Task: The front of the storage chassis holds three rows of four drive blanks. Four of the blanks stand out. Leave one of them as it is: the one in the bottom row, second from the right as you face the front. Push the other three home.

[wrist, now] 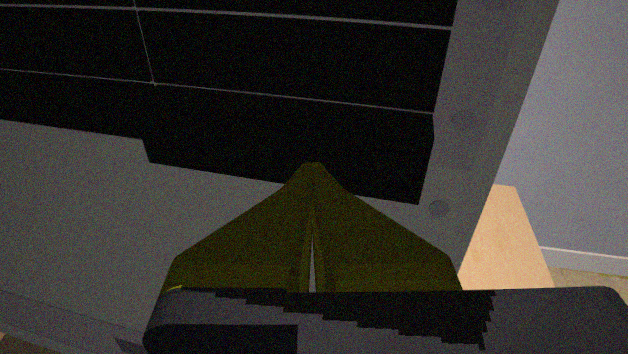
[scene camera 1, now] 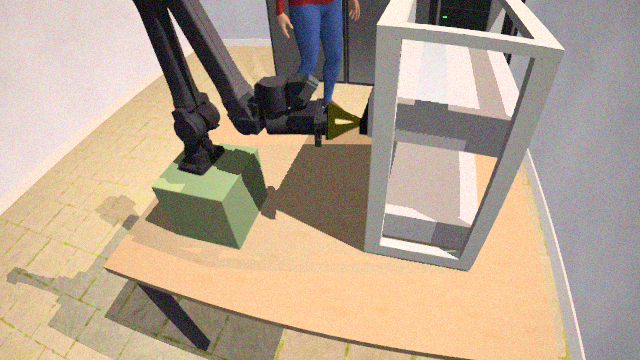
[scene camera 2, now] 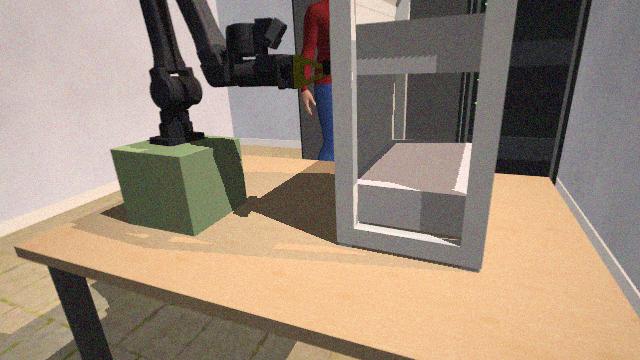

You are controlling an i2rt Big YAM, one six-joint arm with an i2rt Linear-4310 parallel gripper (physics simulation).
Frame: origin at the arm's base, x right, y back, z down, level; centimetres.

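Seen in the pictures: gripper, fingertip midpoint: (wrist: 311, 177) (scene camera 1: 362, 122) (scene camera 2: 330, 70); arm's base, link origin: (scene camera 1: 202, 160) (scene camera 2: 178, 140).
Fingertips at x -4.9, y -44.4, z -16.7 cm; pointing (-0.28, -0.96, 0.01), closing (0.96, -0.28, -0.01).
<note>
Pixels of each thing's top centre, then the offset from my fingertips to it. "pt": a spot on its surface instead. Level surfaces: height alone.
- rightmost bottom blank, surface spot: (wrist: 370, 150) pt dz -1.4, dx +2.0, dy -0.1 cm
- black part, surface spot: (scene camera 1: 366, 120) (scene camera 2: 330, 60) pt dz -2.2, dx +2.5, dy -1.4 cm
- wooden table, surface height: dz +36.8 cm
The storage chassis (scene camera 1: 380, 150) (scene camera 2: 345, 150) (wrist: 480, 75) stands with its front toward the arm. In the wrist view its black blanks show dark. The rightmost bottom blank (wrist: 370, 150) stands out past the right post. Its left neighbour, the second bottom blank from the right (wrist: 75, 100), has a higher lower edge; how far it stands out is unclear. In the scene views a black part (scene camera 1: 366, 120) (scene camera 2: 326, 67) juts past the front post; which blank it is cannot be told. My gripper (scene camera 1: 361, 121) (scene camera 2: 323, 69) (wrist: 311, 177) is shut and empty, its tips at the rightmost bottom blank. The left columns are out of view.
The arm stands on a green block (scene camera 1: 210, 200) (scene camera 2: 150, 190) on the wooden table (scene camera 1: 325, 300) (scene camera 2: 300, 285). A person in blue jeans (scene camera 1: 312, 30) (scene camera 2: 324, 115) stands behind the table. A dark equipment rack (scene camera 2: 530, 110) stands at the back right.
</note>
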